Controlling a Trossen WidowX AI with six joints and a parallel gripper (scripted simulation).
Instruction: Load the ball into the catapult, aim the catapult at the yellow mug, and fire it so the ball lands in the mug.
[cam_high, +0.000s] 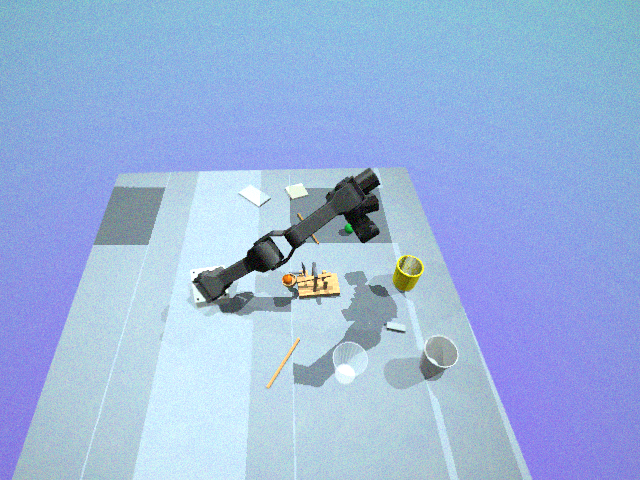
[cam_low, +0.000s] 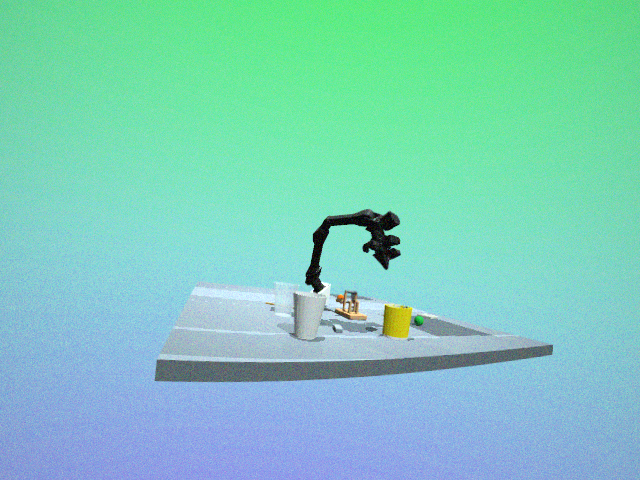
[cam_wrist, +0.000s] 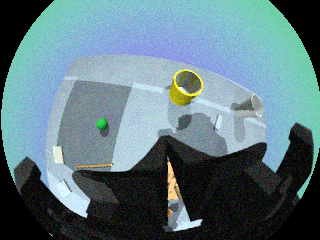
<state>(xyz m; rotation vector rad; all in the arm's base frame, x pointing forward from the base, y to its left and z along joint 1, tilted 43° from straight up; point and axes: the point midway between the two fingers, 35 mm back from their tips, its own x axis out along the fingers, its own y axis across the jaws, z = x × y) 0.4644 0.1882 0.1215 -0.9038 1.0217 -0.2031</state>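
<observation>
Now: the orange ball 25 cm behind my gripper tip, 6 cm to the right of it and 16 cm below it. From my gripper tip the other things lie so: green ball: 1 cm ahead, 19 cm to the left, 20 cm below; then yellow mug: 17 cm ahead, 6 cm to the right, 19 cm below; then wooden catapult: 18 cm behind, 4 cm to the right, 17 cm below.
</observation>
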